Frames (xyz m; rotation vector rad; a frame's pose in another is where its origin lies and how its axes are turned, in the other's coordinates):
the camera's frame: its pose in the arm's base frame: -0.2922 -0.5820 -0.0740 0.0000 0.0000 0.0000
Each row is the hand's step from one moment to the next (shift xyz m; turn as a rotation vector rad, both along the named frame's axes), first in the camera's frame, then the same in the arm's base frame.
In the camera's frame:
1: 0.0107 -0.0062 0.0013 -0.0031 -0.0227 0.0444
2: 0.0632 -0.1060 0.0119 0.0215 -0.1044 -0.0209
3: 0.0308 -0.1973 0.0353 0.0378 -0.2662 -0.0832
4: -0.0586 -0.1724 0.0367 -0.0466 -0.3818 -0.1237
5: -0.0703 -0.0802 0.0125 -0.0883 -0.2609 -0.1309
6: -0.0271 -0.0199 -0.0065 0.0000 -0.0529 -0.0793
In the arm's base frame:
1: 0.0107 -0.0062 0.0013 -0.0031 -0.0227 0.0444
2: 0.0632 -0.1060 0.0119 0.0215 -0.1044 -0.0209
3: 0.0308 -0.1973 0.0353 0.0378 -0.2662 -0.0832
4: -0.0586 -0.1724 0.0367 -0.0466 -0.3818 -0.1237
5: -0.0703 -0.0802 0.0125 -0.0883 -0.2609 -0.1309
6: -0.0271 -0.0199 -0.0065 0.0000 -0.0529 -0.0793

